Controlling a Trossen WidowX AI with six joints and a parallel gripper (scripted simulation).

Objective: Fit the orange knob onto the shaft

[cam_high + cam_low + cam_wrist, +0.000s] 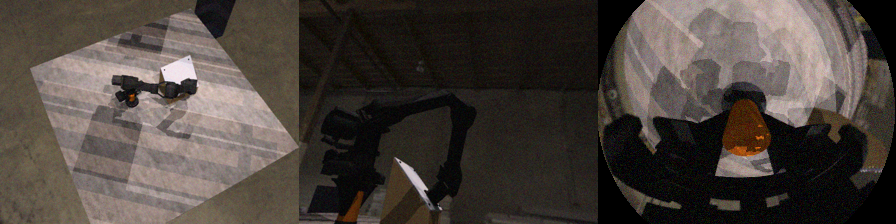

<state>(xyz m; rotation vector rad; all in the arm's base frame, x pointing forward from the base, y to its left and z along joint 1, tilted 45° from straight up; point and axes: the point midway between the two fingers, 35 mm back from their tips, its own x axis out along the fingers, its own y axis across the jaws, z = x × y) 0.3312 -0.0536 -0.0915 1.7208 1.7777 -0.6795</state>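
Now: the orange knob 2 cm above my gripper tip. Also, from my gripper tip: dark pedestal (2 cm below).
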